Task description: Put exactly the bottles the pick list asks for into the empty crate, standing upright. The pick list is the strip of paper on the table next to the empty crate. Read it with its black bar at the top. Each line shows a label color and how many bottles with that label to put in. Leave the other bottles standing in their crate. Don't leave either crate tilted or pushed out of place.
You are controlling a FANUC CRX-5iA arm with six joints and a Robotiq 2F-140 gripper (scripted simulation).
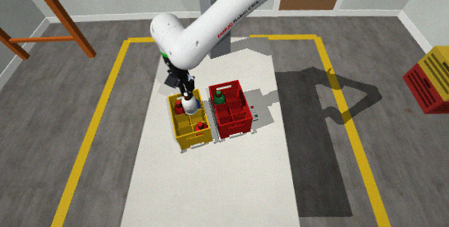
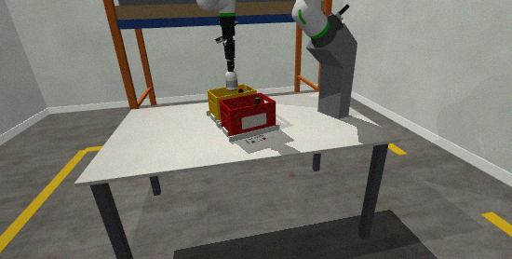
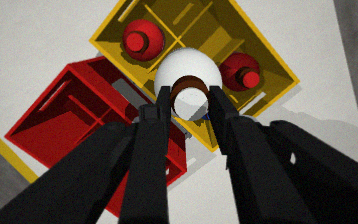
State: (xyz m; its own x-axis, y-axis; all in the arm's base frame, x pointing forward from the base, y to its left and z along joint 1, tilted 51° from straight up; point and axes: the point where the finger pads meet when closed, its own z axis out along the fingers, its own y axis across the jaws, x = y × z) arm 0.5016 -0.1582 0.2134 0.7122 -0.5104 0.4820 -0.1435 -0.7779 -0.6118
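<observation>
My gripper is now 8 cm above the white-capped bottle. Round my hand: blue-labelled bottle 26 cm below, 8 cm behind, 4 cm to the right; red-labelled bottle 26 cm below, 10 cm to the right, 4 cm behind; yellow crate 27 cm below, 2 cm to the right, 1 cm ahead.
</observation>
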